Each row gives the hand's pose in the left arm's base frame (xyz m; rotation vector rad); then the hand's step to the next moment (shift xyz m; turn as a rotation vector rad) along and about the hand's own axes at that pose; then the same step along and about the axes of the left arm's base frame.
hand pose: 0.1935 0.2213 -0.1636 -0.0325 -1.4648 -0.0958
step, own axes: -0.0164 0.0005 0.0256 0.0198 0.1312 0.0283
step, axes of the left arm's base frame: -0.0270 0.0033 -0.0136 -0.0149 0.1320 0.0275
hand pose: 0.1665 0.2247 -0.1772 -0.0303 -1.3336 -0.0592
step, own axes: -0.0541 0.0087 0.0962 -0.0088 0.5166 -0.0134
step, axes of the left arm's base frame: -0.1055 0.0155 -0.0299 0.0422 0.5151 -0.0056
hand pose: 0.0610 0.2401 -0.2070 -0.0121 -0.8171 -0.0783
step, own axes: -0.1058 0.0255 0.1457 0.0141 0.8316 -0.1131
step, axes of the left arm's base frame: -0.1763 0.0383 0.0231 0.1539 0.8236 -0.0510
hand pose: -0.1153 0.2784 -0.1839 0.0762 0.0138 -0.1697
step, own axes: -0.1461 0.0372 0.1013 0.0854 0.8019 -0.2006
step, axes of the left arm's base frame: -0.1370 0.0533 0.1067 0.2184 0.7891 -0.1419
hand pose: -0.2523 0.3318 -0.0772 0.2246 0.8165 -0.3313
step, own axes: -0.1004 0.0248 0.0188 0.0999 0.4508 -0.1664
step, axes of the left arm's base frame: -0.0421 0.0372 0.0888 0.1198 0.4504 -0.1540
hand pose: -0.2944 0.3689 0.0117 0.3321 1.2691 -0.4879
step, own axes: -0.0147 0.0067 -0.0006 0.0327 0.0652 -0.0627
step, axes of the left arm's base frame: -0.0002 0.0084 0.0138 -0.0106 0.0813 -0.0503
